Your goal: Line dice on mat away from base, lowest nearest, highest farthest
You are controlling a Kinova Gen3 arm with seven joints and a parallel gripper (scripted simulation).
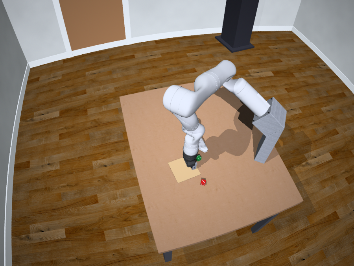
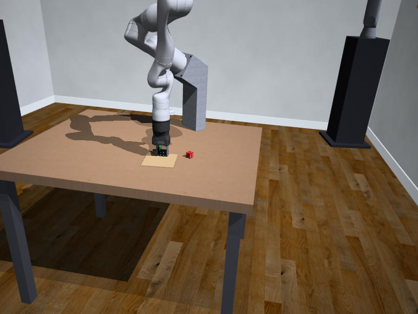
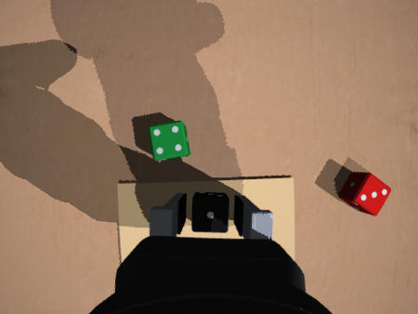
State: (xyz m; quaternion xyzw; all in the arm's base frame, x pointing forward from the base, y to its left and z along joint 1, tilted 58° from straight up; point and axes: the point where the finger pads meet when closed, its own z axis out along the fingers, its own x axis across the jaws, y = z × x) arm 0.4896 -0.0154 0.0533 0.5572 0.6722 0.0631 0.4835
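Right now the black die is 1 cm below my hand. The rest, counted from my hand: green die 5 cm behind, 2 cm to the right, 1 cm below; tan mat 5 cm ahead, 1 cm to the right, 2 cm below; red die 12 cm to the left, 1 cm below.
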